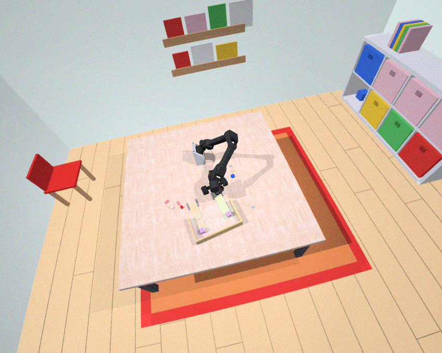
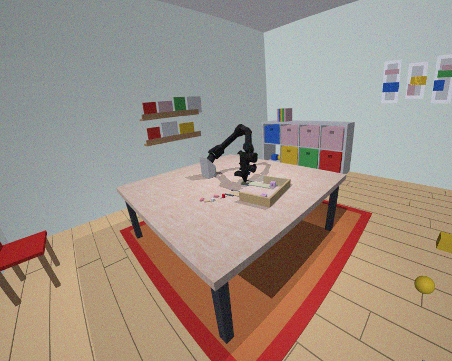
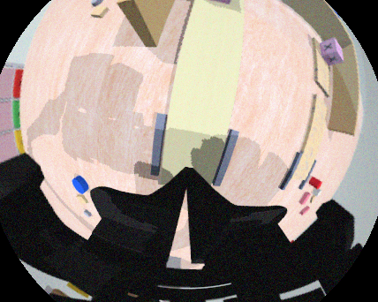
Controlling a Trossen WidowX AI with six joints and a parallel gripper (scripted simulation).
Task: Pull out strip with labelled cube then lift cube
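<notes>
My gripper tip is 90 mm short of the pale yellow strip and 30 mm to the right of it.
</notes>
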